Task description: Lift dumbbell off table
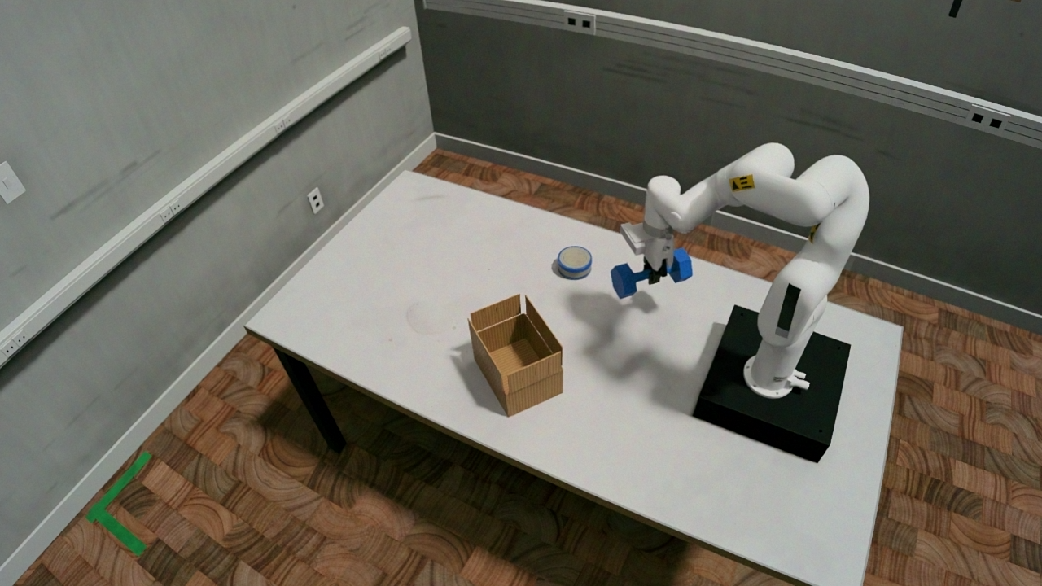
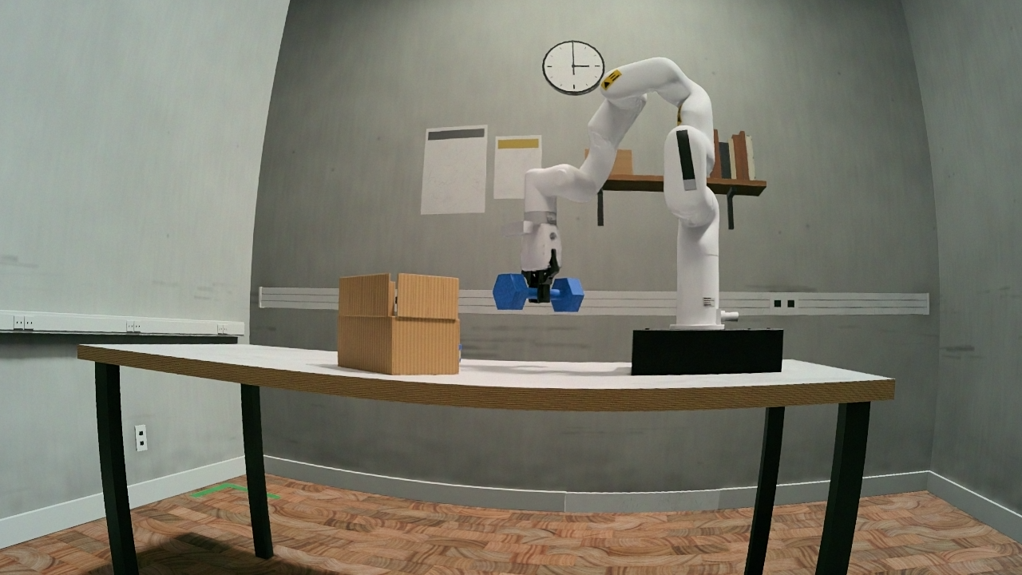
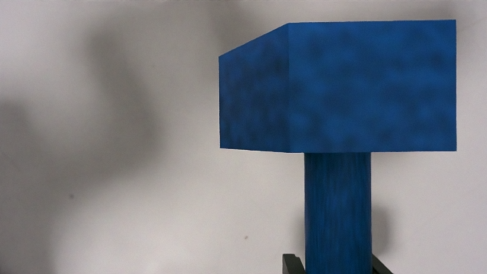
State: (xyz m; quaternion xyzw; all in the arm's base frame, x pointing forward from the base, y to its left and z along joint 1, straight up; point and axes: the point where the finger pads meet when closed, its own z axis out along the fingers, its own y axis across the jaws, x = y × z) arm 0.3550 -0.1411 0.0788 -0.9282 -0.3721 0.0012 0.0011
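Now: the blue dumbbell right at my hand. From my hand the other things lie so: round blue-rimmed container 25 cm ahead, 14 cm below, 9 cm to the right.
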